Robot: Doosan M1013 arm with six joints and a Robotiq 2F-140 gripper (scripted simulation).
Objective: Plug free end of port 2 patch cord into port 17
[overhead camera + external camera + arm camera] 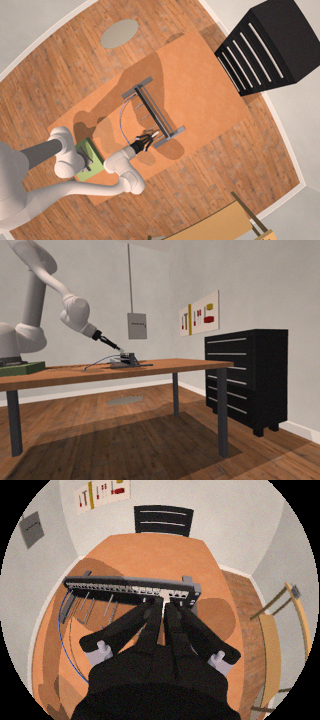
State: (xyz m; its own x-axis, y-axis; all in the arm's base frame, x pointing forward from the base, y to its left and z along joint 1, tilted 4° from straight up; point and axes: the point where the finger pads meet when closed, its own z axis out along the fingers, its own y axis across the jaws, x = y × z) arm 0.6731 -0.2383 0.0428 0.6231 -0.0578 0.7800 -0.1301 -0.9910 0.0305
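Now: hand 25 cm past the pale plug, 12 cm above it and 4 cm to the left of it.
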